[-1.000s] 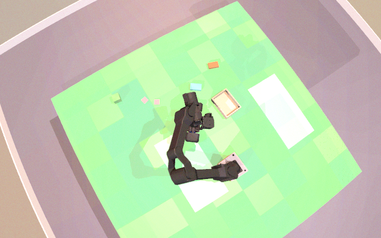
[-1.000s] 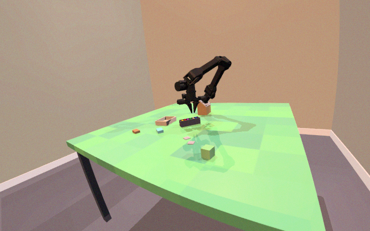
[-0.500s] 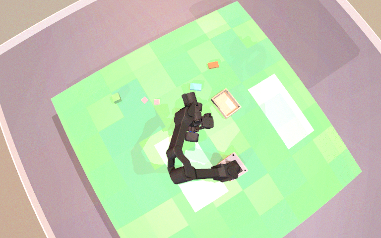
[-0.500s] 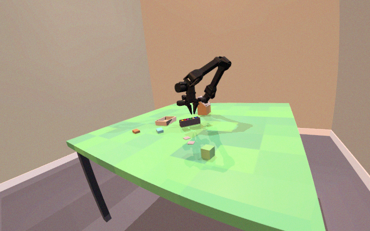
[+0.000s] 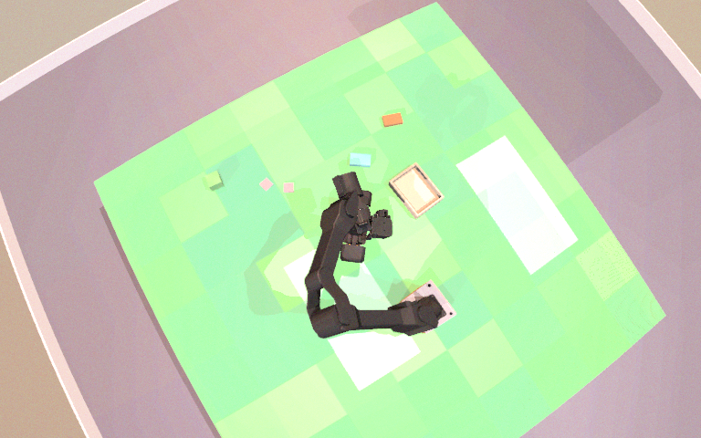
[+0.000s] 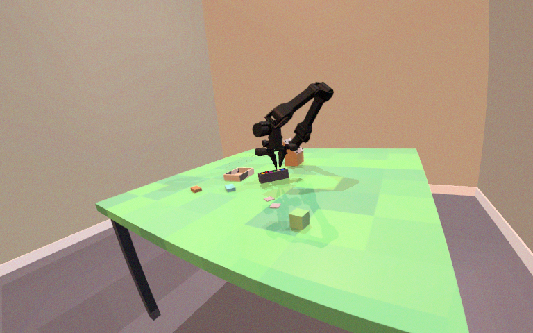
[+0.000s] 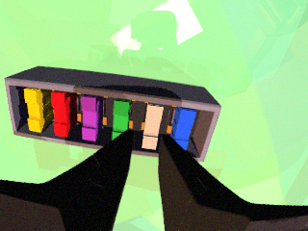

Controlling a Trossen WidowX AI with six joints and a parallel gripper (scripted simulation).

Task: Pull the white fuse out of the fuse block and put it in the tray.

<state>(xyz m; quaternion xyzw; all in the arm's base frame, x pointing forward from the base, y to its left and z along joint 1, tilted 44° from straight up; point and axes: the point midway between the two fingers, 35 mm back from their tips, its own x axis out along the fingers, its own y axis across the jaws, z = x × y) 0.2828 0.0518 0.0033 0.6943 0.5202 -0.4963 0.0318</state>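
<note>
Now: the tan tray 1 cm ahead of my gripper tip, 22 cm to the right of it and 5 cm below it. Round my gripper tip: light blue tile: 18 cm ahead, 14 cm to the right, 4 cm below; green cube: 36 cm ahead, 25 cm to the left, 3 cm below; orange tile: 24 cm ahead, 30 cm to the right, 4 cm below.
</note>
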